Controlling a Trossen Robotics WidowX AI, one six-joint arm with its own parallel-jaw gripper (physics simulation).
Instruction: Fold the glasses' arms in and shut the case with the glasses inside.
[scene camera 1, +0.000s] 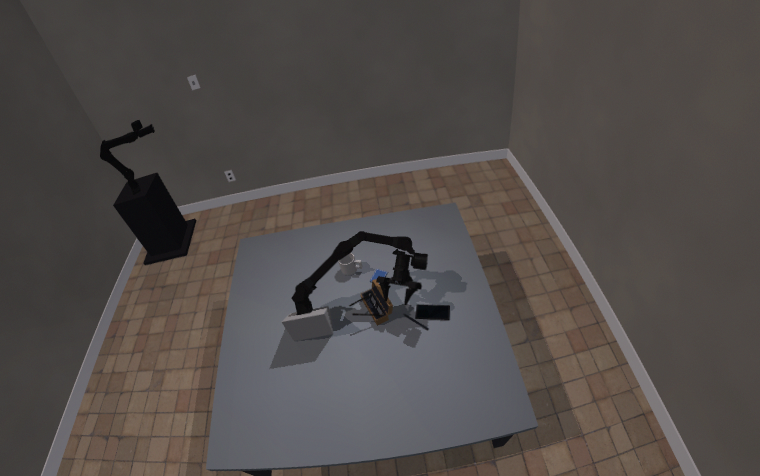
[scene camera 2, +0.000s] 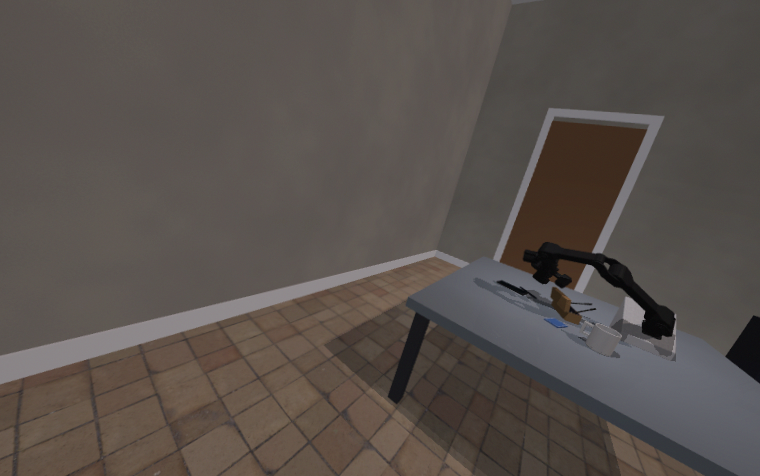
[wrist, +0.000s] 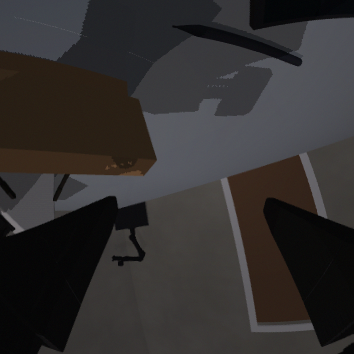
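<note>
My gripper (scene camera 1: 395, 303) is visible, and the wrist view shows the gripper as well (wrist: 191, 204). A thin dark stick (wrist: 199, 30) and a flat black object (wrist: 255, 21) rest on the table. I also see a brown glasses case (wrist: 69, 120).
</note>
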